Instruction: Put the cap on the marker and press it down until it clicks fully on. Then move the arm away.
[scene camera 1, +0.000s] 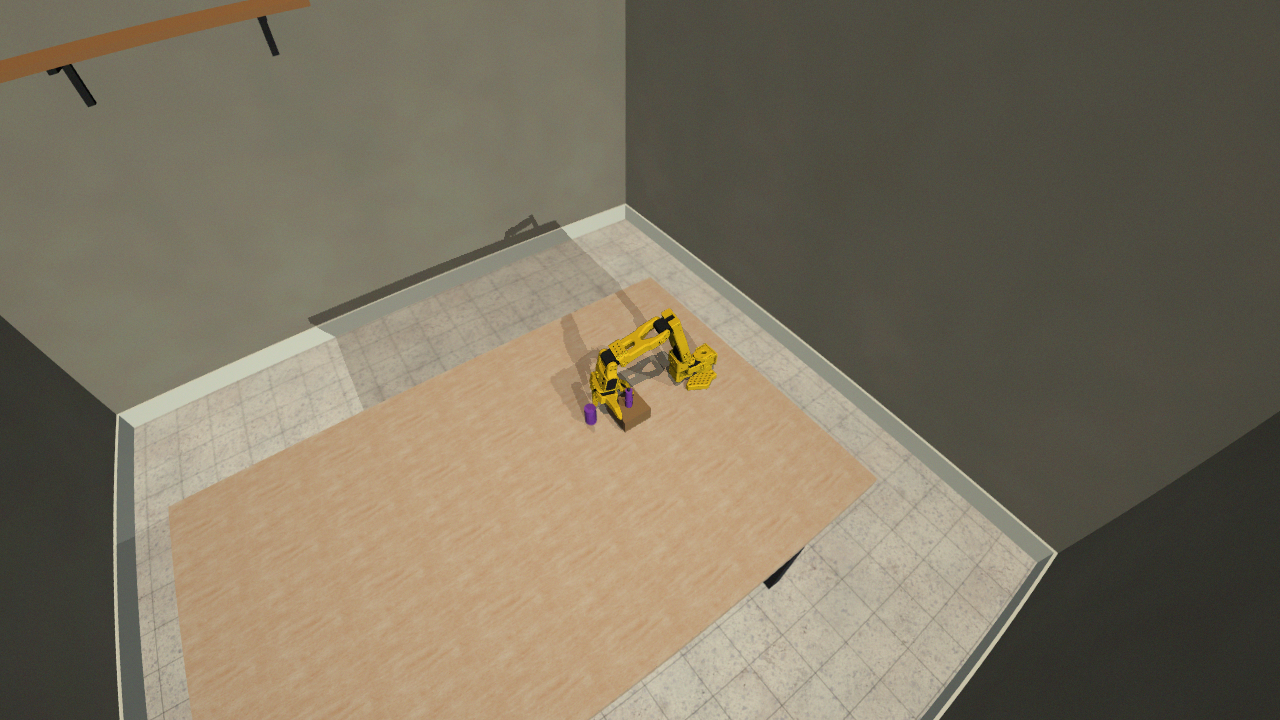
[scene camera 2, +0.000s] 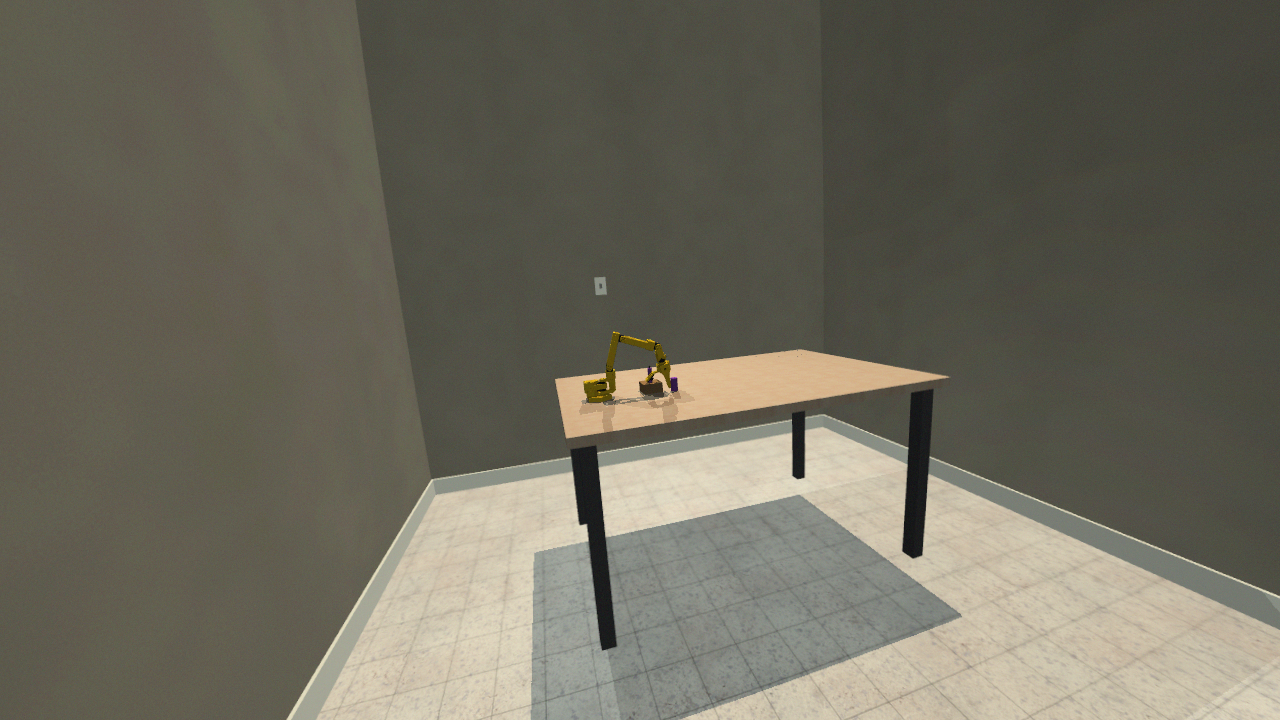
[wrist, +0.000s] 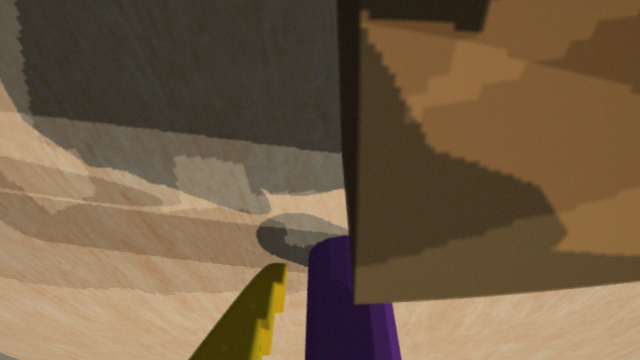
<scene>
I see a brown block (scene camera 1: 640, 411).
The brown block also shows in the wrist view (wrist: 483, 155).
</scene>
